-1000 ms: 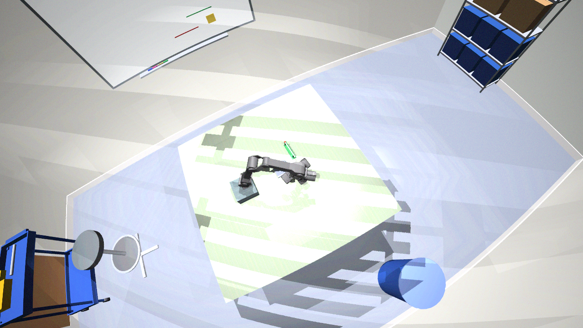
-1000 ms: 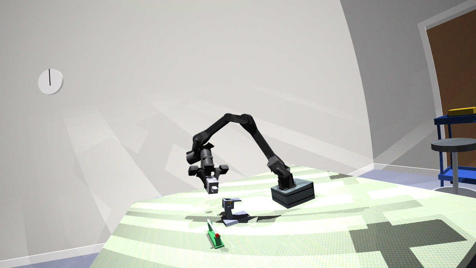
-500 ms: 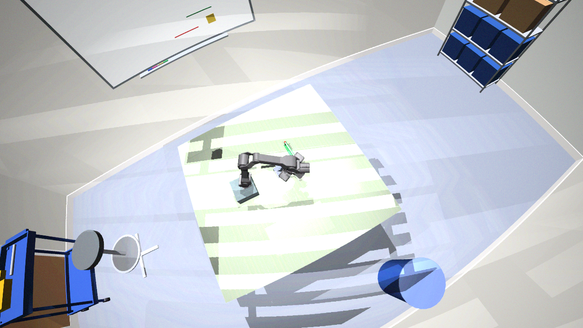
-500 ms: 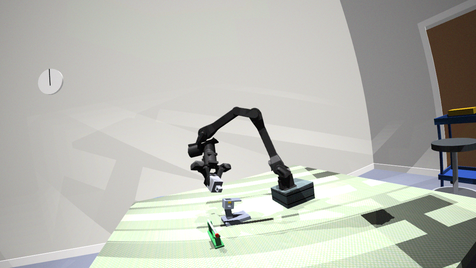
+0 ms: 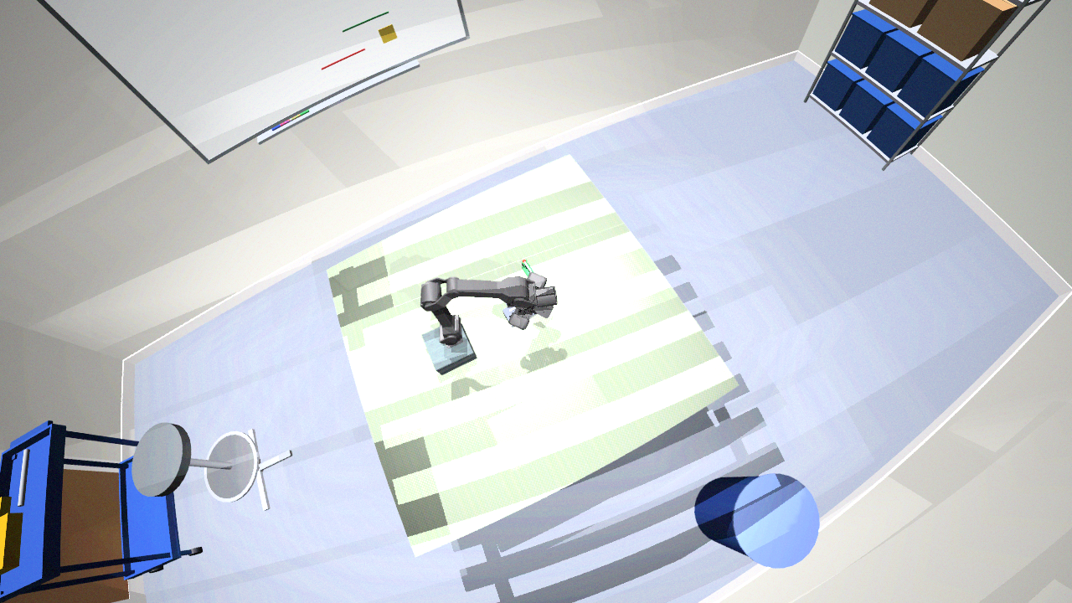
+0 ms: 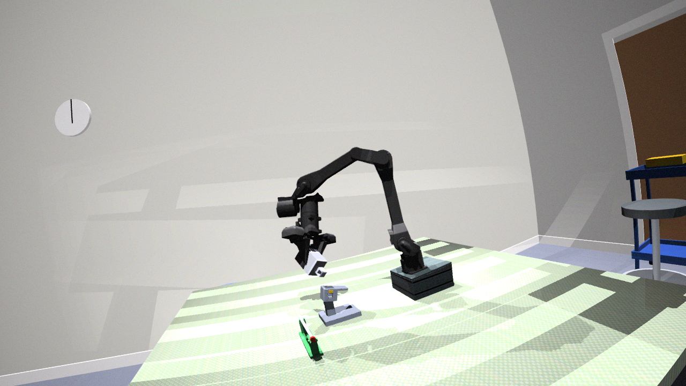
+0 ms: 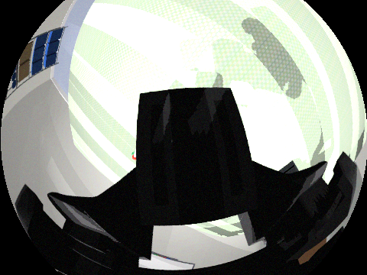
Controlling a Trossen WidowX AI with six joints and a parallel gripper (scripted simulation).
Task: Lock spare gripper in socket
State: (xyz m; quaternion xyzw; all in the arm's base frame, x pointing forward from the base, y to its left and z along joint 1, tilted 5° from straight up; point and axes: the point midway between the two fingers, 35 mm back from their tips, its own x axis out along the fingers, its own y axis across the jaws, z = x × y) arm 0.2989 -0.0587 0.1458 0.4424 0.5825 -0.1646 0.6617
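Right now the grey mount is 110 mm below my gripper tip, 60 mm to the left of it and 40 mm behind it. From my gripper tip the other things lie so: spare gripper (10 mm to the left, 10 mm behind); green rest (170 mm to the left, 140 mm below, 70 mm ahead).
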